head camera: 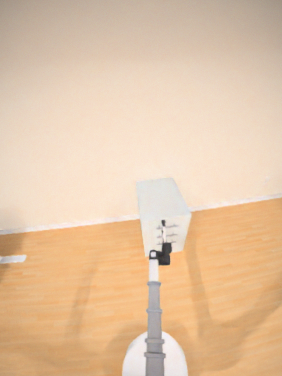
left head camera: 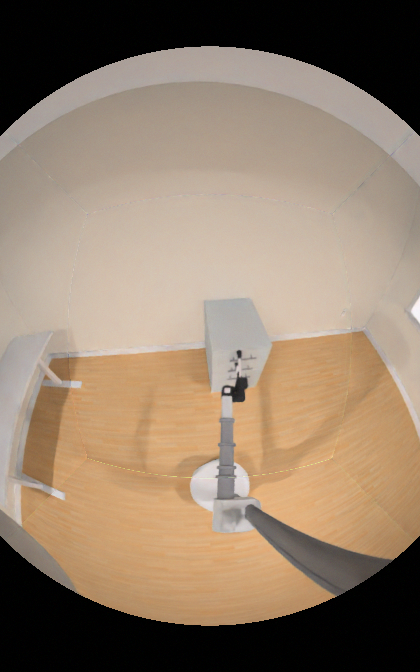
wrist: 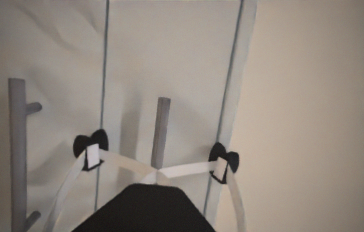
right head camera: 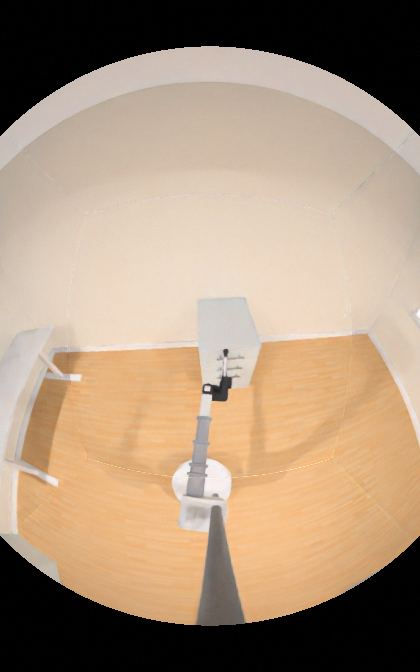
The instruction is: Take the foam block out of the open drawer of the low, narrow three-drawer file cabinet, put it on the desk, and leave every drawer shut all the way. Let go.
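Note:
The low grey-white file cabinet [head camera: 162, 197] [left head camera: 235, 322] [right head camera: 227, 320] [wrist: 170, 60] stands against the wall. Its three drawer fronts look flush and shut. My gripper [head camera: 163, 223] [left head camera: 238, 356] [right head camera: 225, 353] [wrist: 159, 149] is open in front of the top drawer. In the wrist view its two black fingertips stand wide apart, one on each side of the top drawer's bar handle [wrist: 160, 125], and hold nothing. Whether they touch the drawer front I cannot tell. The white desk [left head camera: 15, 395] [right head camera: 15, 395] shows at the left edge. The foam block does not show in any view.
The middle drawer's handle [wrist: 18, 150] runs along the left of the wrist view. My telescoping arm [head camera: 154, 320] [left head camera: 227, 445] [right head camera: 200, 445] reaches from the white round base to the cabinet. Desk legs with white feet [left head camera: 72, 384] [right head camera: 72, 377] stand on the wooden floor at the left.

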